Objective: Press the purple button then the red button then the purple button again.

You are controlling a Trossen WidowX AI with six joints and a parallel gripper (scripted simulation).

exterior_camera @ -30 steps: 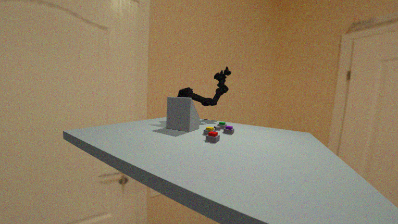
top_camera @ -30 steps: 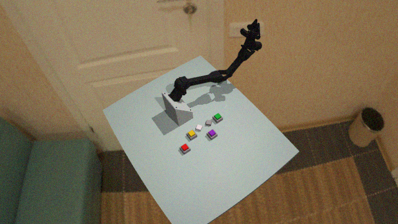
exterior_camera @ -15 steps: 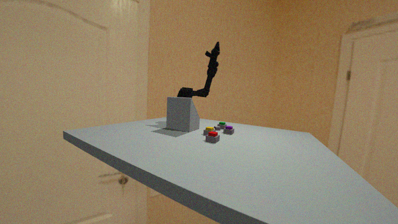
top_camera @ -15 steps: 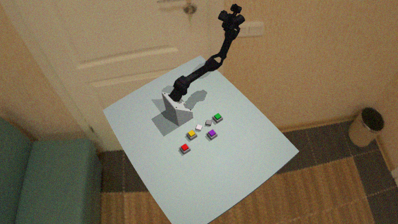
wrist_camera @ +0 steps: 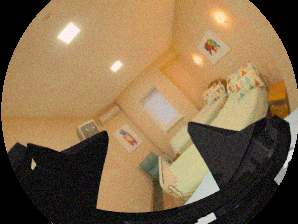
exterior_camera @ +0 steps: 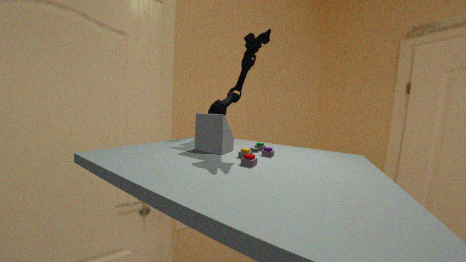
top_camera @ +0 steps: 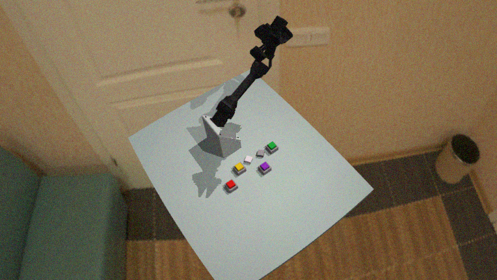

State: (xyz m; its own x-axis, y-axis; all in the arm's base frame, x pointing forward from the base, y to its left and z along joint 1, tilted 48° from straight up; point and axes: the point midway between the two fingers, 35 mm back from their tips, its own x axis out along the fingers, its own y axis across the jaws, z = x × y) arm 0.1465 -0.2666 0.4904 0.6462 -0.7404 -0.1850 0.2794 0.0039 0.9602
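Right now the purple button is 620 mm below my gripper tip, 120 mm to the right of it and 70 mm ahead of it. The rest, counted from my gripper tip: green button 620 mm below, 10 mm to the right, 10 mm ahead; red button 620 mm below, 310 mm to the right, 40 mm ahead; yellow button 620 mm below, 210 mm to the right, 10 mm behind.
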